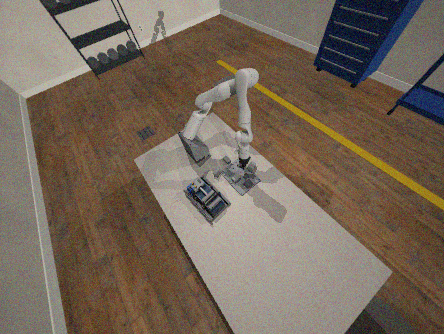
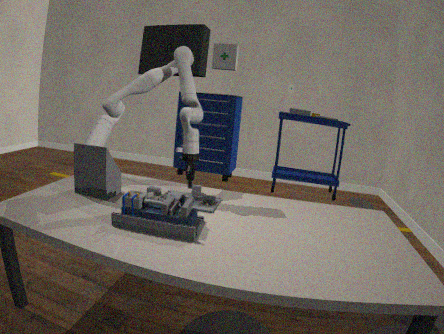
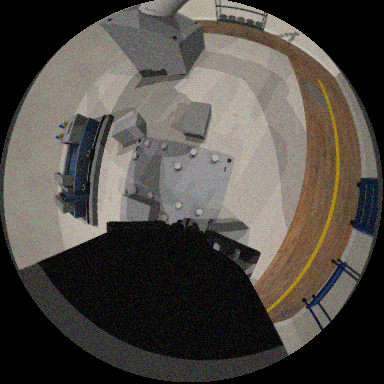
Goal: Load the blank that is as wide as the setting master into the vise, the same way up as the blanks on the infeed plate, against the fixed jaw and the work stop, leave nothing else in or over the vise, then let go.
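Seen in the pictures: gripper, fingertip midpoint: (image 1: 244, 168) (image 2: 190, 188) (image 3: 187, 224); arm's base at its link origin: (image 1: 188, 136) (image 2: 90, 153).
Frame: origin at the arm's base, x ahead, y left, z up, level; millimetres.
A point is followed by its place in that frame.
Observation:
The blue and grey vise (image 1: 208, 198) {x 459, y -186, z -106 mm} (image 2: 161, 207) {x 440, y -227, z -99 mm} (image 3: 79, 168) {x 415, y -121, z -135 mm} stands on the white table, with nothing that I can make out between its jaws. Beside it lies the grey infeed plate (image 1: 242, 191) {x 560, y 38, z -175 mm} (image 2: 215, 204) {x 576, y 101, z -175 mm} (image 3: 202, 181) {x 384, y 169, z -175 mm} with its pegs. A grey blank (image 3: 138, 208) {x 448, y 84, z -139 mm} sits on the plate's corner nearest the vise, and another grey blank (image 2: 197, 189) {x 471, y 205, z -151 mm} (image 1: 252, 167) {x 482, y 220, z -144 mm} on its far side. Two grey blocks, one (image 3: 195, 120) {x 290, y 138, z -154 mm} (image 1: 226, 160) {x 290, y 125, z -155 mm} and the other (image 3: 128, 128) {x 319, y 22, z -142 mm} (image 1: 217, 172) {x 328, y 0, z -145 mm}, lie on the table off the plate. My gripper (image 1: 243, 164) {x 447, y 165, z -139 mm} (image 2: 189, 184) {x 447, y 165, z -139 mm} (image 3: 187, 224) {x 447, y 165, z -139 mm} is shut and empty, hanging just above the plate's edge.
The arm's grey base pedestal (image 1: 195, 149) {x 126, y -26, z -18 mm} (image 2: 95, 172) {x 65, y -54, z -67 mm} (image 3: 157, 42) {x 130, y 37, z -74 mm} stands behind the plate. A blue drawer cabinet (image 2: 214, 132) and a blue cart (image 2: 340, 123) stand off the table by the wall.

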